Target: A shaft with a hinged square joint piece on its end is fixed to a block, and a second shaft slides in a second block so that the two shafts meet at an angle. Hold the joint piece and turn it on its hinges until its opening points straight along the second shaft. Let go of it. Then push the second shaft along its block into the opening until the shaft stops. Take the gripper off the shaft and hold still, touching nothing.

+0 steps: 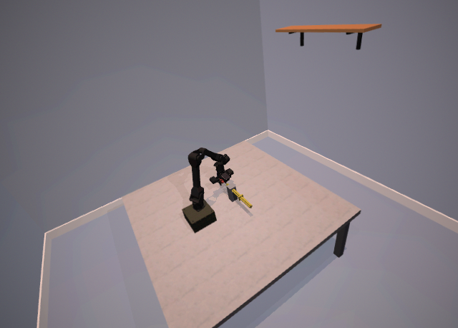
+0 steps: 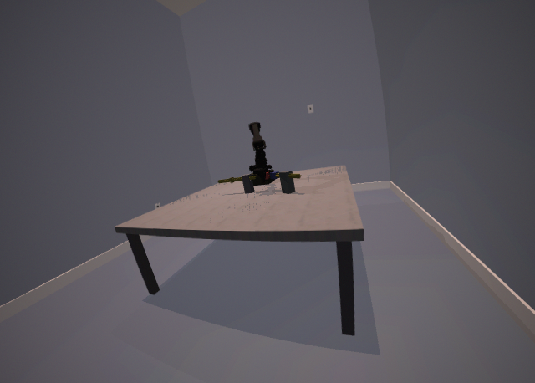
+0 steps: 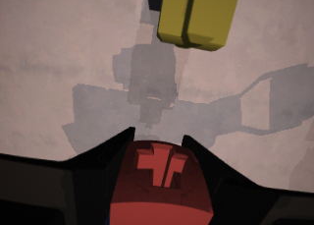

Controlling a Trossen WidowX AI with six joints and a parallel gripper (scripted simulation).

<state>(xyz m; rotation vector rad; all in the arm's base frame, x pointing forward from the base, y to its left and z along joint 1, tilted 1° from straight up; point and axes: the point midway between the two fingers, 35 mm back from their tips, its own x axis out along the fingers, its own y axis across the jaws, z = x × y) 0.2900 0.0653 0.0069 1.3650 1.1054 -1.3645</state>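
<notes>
Right now my gripper tip is 40 mm below the red joint piece and 20 mm to the right of it.
</notes>
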